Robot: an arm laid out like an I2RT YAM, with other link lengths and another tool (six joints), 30 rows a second.
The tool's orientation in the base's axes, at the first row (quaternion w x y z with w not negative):
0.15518 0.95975 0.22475 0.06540
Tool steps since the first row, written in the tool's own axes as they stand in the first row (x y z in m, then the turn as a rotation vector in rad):
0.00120 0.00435 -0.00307 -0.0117 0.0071 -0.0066
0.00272 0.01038 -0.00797 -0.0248 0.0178 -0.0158
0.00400 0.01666 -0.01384 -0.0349 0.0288 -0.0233
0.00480 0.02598 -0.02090 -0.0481 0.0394 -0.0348
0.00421 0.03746 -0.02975 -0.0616 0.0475 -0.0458
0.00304 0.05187 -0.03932 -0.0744 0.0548 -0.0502
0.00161 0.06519 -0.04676 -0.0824 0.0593 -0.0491
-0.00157 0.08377 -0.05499 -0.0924 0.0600 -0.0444
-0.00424 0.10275 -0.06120 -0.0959 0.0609 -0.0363
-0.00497 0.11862 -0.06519 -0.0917 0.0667 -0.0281
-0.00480 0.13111 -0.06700 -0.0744 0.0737 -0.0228
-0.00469 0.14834 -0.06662 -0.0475 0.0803 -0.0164
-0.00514 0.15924 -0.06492 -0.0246 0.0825 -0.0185
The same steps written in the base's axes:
0.00226 -0.00233 0.00439 -0.0088 -0.0096 0.0079
0.00513 -0.00546 0.01107 -0.0179 -0.0221 0.0193
0.00771 -0.00865 0.01873 -0.0238 -0.0340 0.0295
0.01087 -0.01432 0.02848 -0.0334 -0.0459 0.0430
0.01334 -0.02198 0.04056 -0.0443 -0.0559 0.0553
0.01635 -0.03220 0.05423 -0.0535 -0.0668 0.0611
0.01910 -0.04218 0.06553 -0.0586 -0.0745 0.0611
0.02230 -0.05722 0.07920 -0.0663 -0.0809 0.0564
0.02651 -0.07291 0.09112 -0.0674 -0.0854 0.0488
0.03161 -0.08567 0.10004 -0.0597 -0.0906 0.0432
0.03654 -0.09573 0.10584 -0.0404 -0.0902 0.0415
0.04380 -0.11044 0.11113 -0.0125 -0.0854 0.0391
0.04821 -0.12038 0.11307 0.0084 -0.0763 0.0431

